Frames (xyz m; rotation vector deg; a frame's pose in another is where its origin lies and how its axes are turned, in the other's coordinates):
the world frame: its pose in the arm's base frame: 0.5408 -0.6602 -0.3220 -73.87 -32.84 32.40
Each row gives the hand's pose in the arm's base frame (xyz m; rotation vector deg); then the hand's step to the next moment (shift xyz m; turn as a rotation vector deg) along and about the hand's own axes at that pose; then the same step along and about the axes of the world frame.
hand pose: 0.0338 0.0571 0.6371 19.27 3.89 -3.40
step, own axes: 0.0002 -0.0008 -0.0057 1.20 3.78 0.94
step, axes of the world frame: 0.0002 0.0058 -0.0001 3.42 -1.50 1.63
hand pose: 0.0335 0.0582 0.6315 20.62 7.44 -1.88
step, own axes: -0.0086 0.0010 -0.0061 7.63 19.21 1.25
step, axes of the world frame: -0.0049 0.0053 0.0077 18.75 -4.07 7.78
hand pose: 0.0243 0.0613 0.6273 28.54 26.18 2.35
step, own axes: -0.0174 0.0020 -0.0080 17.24 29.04 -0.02
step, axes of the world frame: -0.0119 0.0000 0.0152 32.36 -2.36 9.37
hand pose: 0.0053 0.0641 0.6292 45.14 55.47 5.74
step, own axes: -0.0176 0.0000 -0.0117 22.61 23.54 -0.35
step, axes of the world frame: -0.0140 -0.0073 0.0141 31.79 4.48 5.89
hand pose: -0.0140 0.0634 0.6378 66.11 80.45 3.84
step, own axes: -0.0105 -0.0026 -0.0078 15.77 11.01 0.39
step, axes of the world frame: -0.0093 -0.0076 0.0058 17.91 6.33 3.03
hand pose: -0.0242 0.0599 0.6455 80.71 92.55 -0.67
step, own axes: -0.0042 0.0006 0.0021 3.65 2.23 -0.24
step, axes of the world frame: -0.0017 -0.0027 -0.0035 3.87 1.51 1.06
